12 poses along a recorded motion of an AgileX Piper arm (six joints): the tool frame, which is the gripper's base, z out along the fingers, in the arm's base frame.
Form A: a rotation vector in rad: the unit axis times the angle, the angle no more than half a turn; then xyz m.
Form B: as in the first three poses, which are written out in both.
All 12 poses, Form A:
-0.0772 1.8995 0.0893 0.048 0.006 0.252
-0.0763 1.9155 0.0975 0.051 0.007 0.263
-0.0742 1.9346 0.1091 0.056 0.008 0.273
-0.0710 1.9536 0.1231 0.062 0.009 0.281
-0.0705 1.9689 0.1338 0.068 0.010 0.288
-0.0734 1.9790 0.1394 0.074 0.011 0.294
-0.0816 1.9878 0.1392 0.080 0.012 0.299
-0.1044 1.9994 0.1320 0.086 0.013 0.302
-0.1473 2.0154 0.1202 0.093 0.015 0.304
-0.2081 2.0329 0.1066 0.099 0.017 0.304
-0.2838 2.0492 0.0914 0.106 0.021 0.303
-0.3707 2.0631 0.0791 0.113 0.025 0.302
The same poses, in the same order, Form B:
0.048 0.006 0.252 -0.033 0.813 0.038 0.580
0.051 0.007 0.263 -0.033 0.817 0.042 0.574
0.056 0.008 0.273 -0.032 0.823 0.046 0.566
0.062 0.009 0.281 -0.030 0.828 0.052 0.558
0.068 0.010 0.288 -0.030 0.832 0.057 0.551
0.074 0.011 0.294 -0.031 0.835 0.059 0.546
0.080 0.012 0.299 -0.034 0.837 0.059 0.543
0.086 0.013 0.302 -0.044 0.840 0.055 0.538
0.093 0.015 0.304 -0.062 0.844 0.050 0.530
0.099 0.017 0.304 -0.087 0.848 0.044 0.521
0.106 0.021 0.303 -0.118 0.851 0.038 0.510
0.113 0.025 0.302 -0.153 0.853 0.033 0.499

